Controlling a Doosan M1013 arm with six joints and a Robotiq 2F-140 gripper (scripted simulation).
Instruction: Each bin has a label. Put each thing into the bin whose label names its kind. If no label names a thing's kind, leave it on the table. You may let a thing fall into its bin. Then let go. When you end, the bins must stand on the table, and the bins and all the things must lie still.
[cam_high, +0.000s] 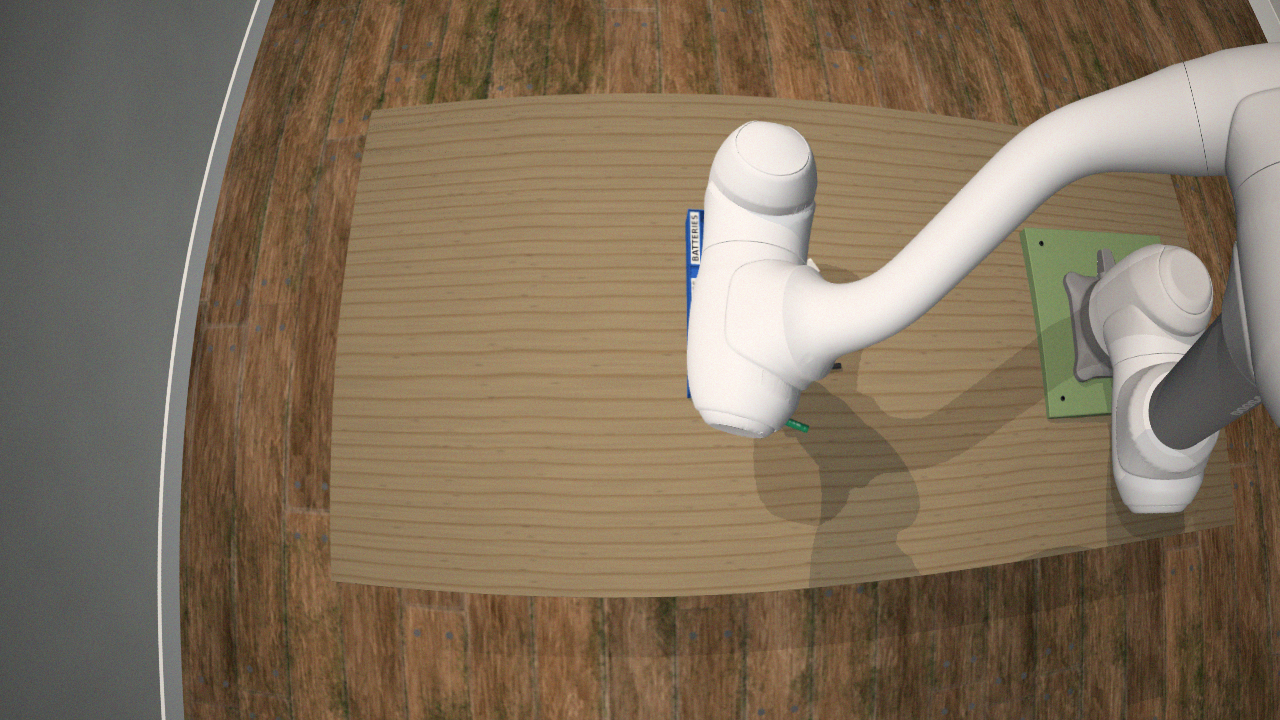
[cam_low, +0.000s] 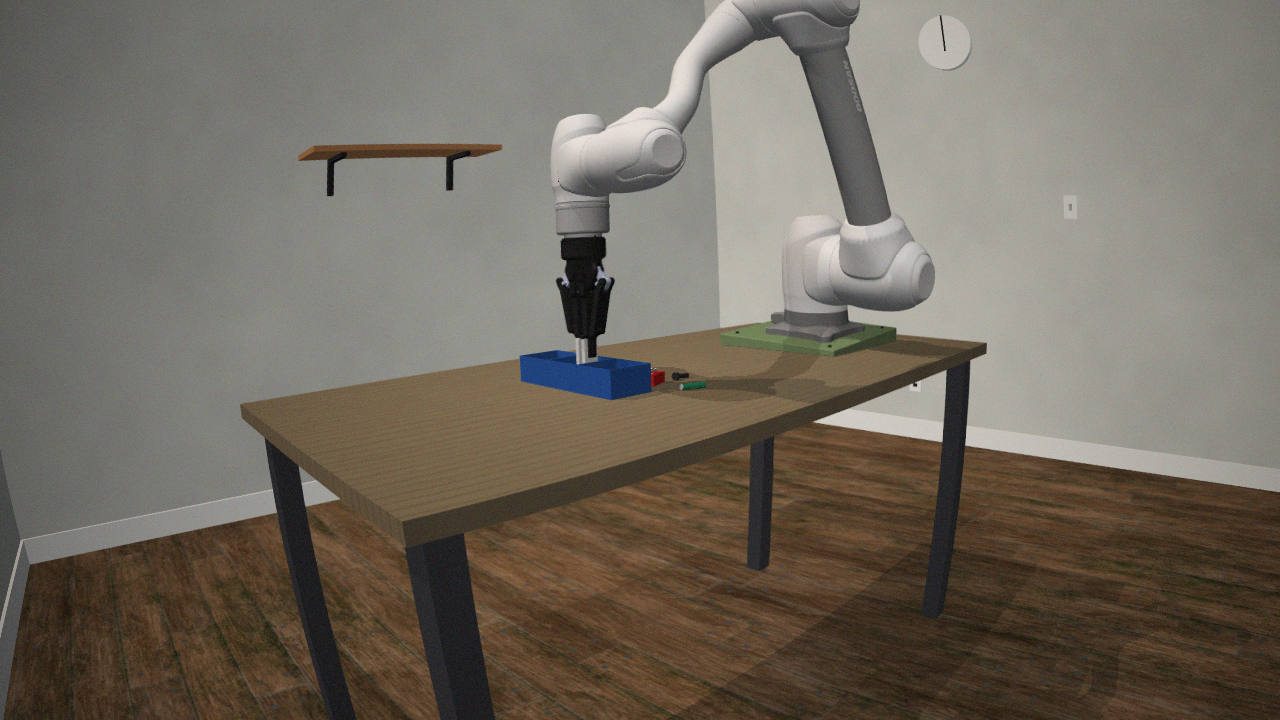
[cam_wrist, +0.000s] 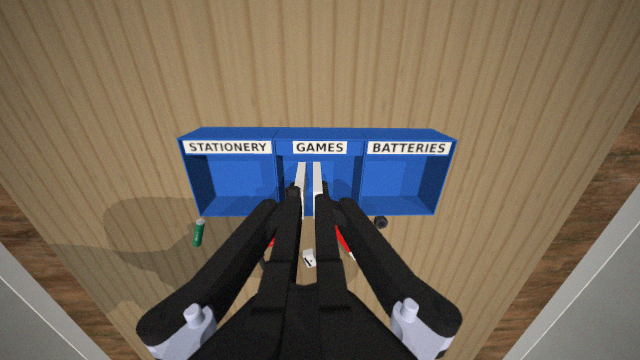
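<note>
My hand is 10 cm past the green battery, 15 cm to the right of it and 4 cm above it. From my hand the other things lie so: white eraser 11 cm behind, 6 cm to the right, 4 cm below; red 9V battery 10 cm behind, 6 cm to the left, 4 cm below; black nut 8 cm behind, 10 cm to the right, 5 cm below.
</note>
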